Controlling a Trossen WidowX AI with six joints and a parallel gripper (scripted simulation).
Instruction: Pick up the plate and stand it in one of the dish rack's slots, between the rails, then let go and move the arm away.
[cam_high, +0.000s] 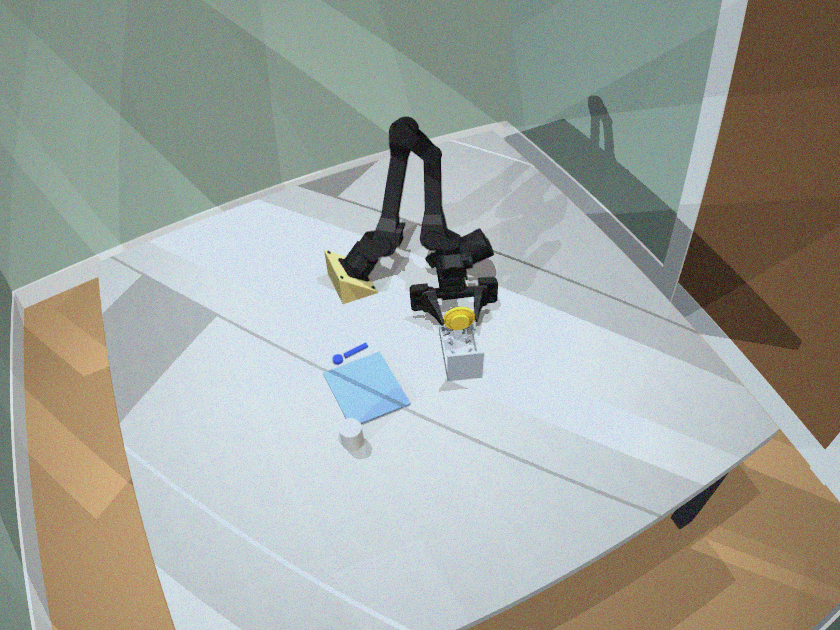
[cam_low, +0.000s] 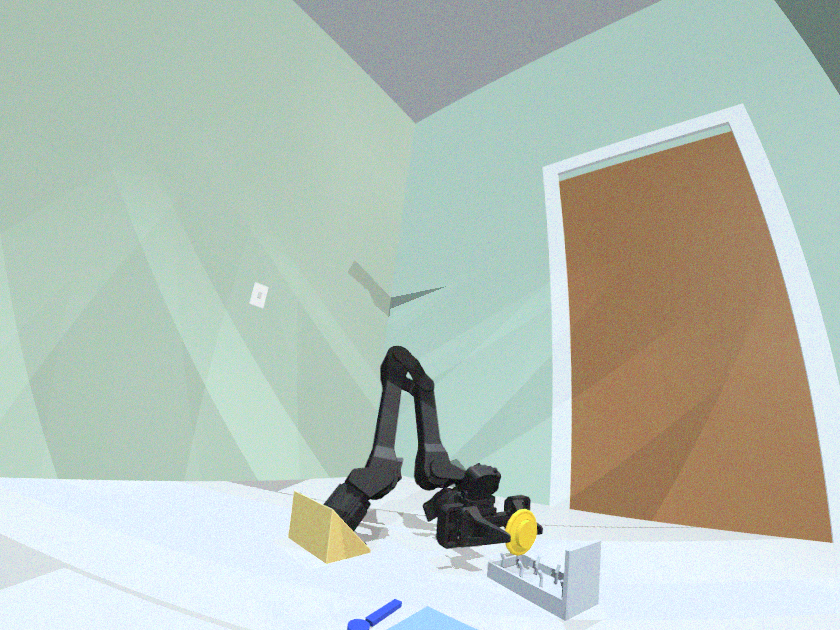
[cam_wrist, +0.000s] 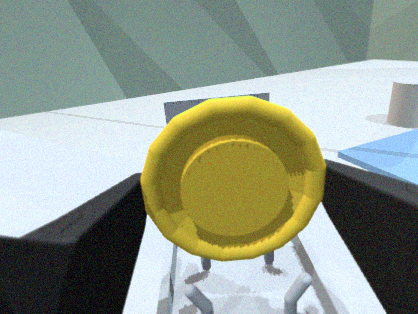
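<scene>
My gripper tip is now 30 mm short of the grey dish rack, 10 mm to the left of it and 40 mm above it. Round my gripper tip: blue spoon (90 mm behind, 220 mm to the right, 60 mm below); yellow plate (10 mm behind); light blue mat (10 mm ahead, 220 mm to the right, 60 mm below).
</scene>
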